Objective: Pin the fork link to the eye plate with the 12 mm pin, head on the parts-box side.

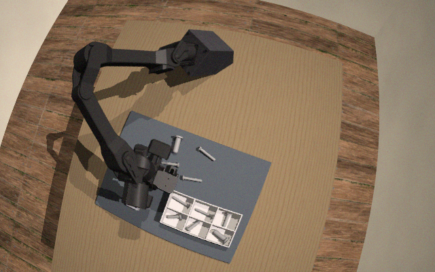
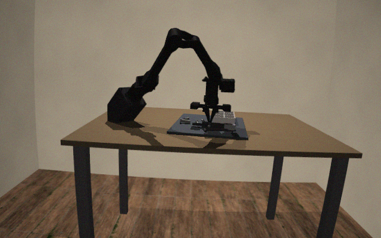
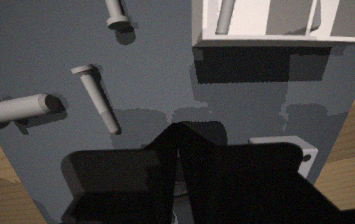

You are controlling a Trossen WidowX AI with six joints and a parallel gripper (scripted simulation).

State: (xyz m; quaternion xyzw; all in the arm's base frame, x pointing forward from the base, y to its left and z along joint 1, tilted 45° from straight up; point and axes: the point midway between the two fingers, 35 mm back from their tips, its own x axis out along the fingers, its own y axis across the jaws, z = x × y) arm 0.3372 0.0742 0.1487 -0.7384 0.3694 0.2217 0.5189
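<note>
My gripper is now 4 cm to the left of the eye plate, 3 cm above it and 1 cm short of it. The rest, counted from my hand: white parts box 16 cm to the left, 8 cm ahead, 3 cm below; blue-grey work plate 6 cm to the left, 5 cm below, 1 cm ahead.
</note>
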